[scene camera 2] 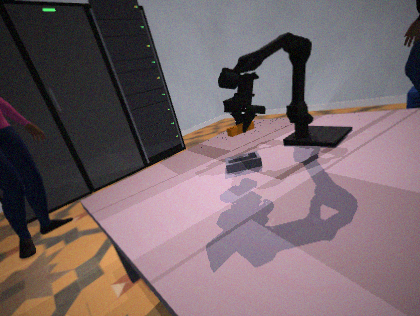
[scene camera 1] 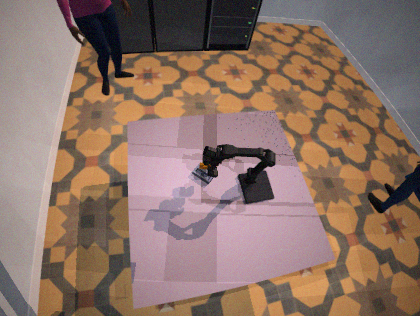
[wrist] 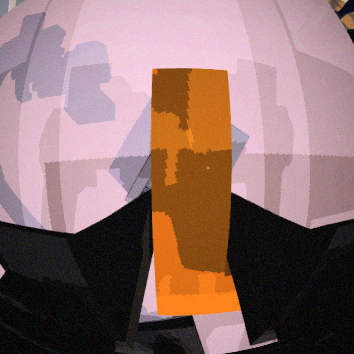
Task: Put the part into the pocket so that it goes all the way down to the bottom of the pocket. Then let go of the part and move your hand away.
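Places are measured from the arm's base along level axes (x right, y ahead, z up), in metres.
Pixels of known places: gripper, fingertip midpoint: (scene camera 2: 241, 132) (scene camera 1: 207, 167) (wrist: 186, 195); arm's base, link origin: (scene camera 2: 301, 135) (scene camera 1: 249, 180) (wrist: 169, 349).
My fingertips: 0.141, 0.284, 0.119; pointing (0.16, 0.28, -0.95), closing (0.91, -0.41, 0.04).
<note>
Ahead of a thing's pixels: the offset from my fingertips to its top centre, as dx, dy, dz. Level surfaces: height alone.
The part, an orange bar @[+0.013, -0.006, +0.032] (scene camera 1: 203, 165) (scene camera 2: 234, 131) (wrist: 192, 225), is held between the fingers of my gripper (scene camera 2: 244, 128) (wrist: 186, 195), which is shut on it. The pocket is in a small grey block @[+0.018, +0.008, -0.106] (scene camera 1: 201, 175) (scene camera 2: 243, 166) (wrist: 131, 167) on the pink table. In scene camera 2, the part hangs above the block with a visible gap, and the dark recess shows in the block's top. In the wrist view, the part covers most of the block, whose visible edges run diagonally to the part's long sides. Most of the recess is hidden there.
The arm's black base plate (scene camera 1: 256, 187) (scene camera 2: 318, 135) stands on the pink table top @[dz -0.143] (scene camera 1: 165, 265) (scene camera 2: 320, 270) beside the block. The arm's shadow falls across the table. Dark cabinets (scene camera 1: 180, 25) (scene camera 2: 50, 100) and people stand beyond the table.
</note>
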